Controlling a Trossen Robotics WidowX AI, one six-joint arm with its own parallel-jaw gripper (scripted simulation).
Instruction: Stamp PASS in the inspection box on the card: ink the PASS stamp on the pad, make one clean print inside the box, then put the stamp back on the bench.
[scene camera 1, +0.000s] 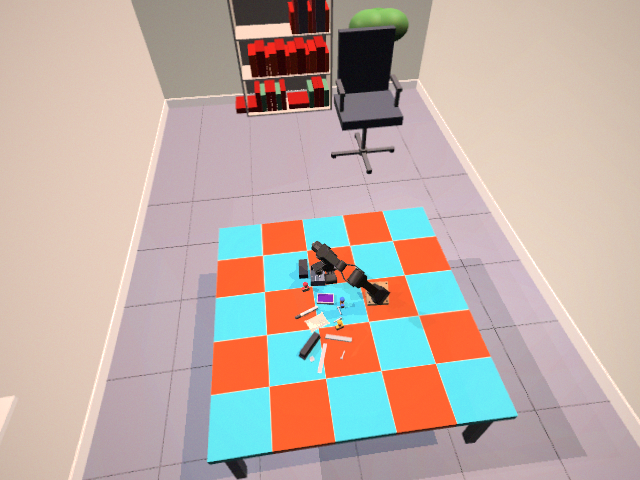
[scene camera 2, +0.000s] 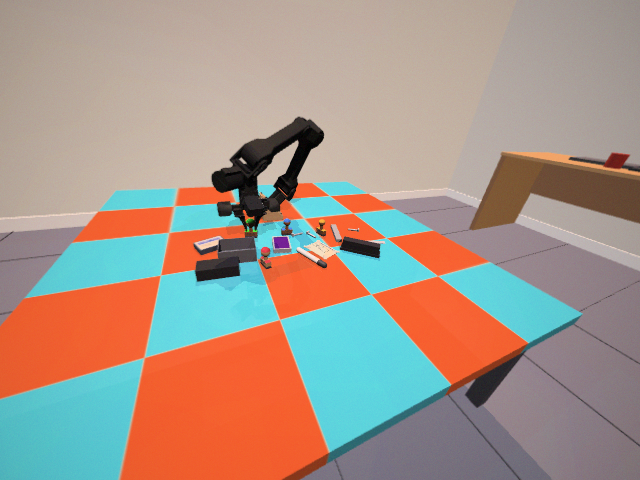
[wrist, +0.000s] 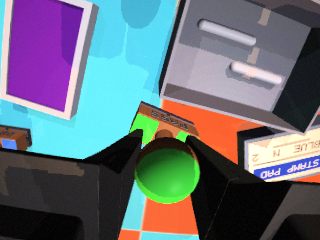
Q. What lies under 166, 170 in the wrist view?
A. A green stamp.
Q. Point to my gripper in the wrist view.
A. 164, 139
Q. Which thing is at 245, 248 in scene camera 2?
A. A grey box.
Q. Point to a grey box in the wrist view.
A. At 252, 67
